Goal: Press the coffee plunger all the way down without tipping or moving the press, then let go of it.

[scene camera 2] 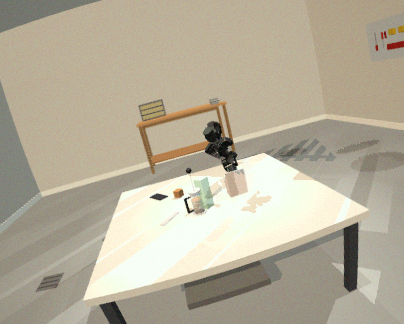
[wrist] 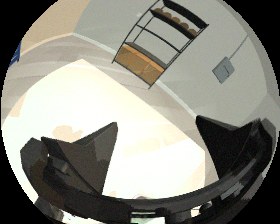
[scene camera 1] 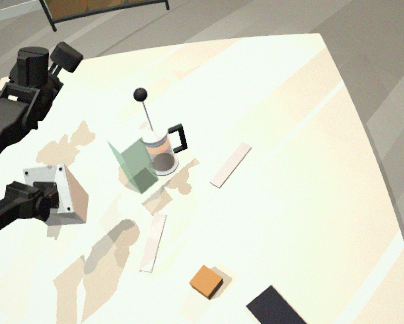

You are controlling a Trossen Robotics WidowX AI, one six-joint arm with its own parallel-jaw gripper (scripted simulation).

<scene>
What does my gripper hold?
Nothing.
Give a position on a glass coffee press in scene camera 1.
155,133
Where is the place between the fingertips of my gripper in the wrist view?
158,122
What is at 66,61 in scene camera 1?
My gripper.
</scene>
